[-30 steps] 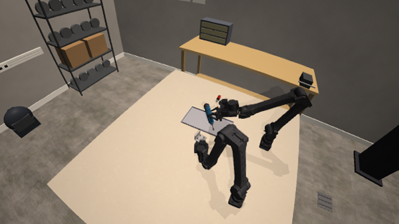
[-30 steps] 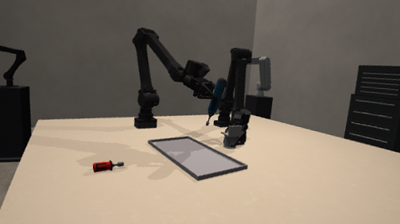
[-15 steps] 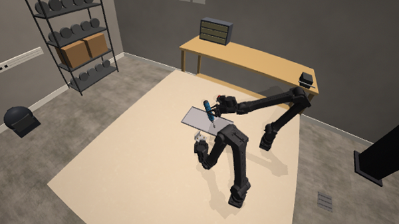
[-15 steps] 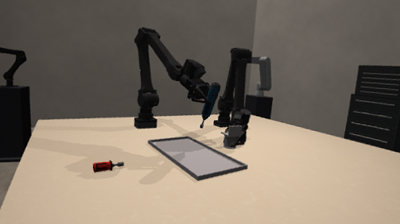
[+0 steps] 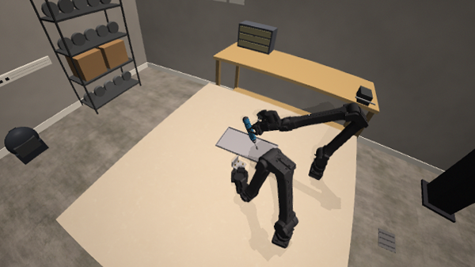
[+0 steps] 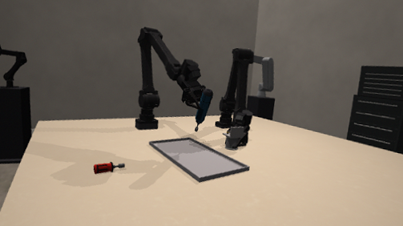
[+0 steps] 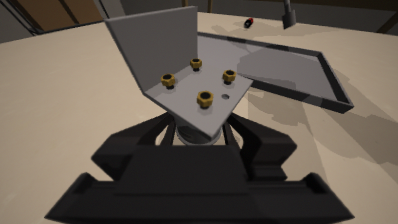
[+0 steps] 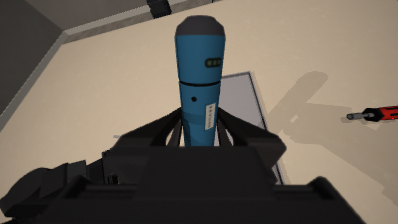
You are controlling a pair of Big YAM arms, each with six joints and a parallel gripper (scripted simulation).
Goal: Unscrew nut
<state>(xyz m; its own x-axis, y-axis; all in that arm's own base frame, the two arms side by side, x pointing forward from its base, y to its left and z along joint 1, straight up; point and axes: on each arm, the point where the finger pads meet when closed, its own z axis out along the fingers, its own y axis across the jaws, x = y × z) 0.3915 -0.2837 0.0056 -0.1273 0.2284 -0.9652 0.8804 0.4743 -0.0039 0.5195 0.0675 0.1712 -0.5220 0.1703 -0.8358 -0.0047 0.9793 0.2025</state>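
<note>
The joint module is 1 cm above my left hand. The rest, counted from my left hand: red-handled tool: 17 cm ahead, 55 cm to the right, 1 cm below; bracket: 5 cm above; grey tray: 7 cm ahead, 22 cm to the right, 2 cm below.
</note>
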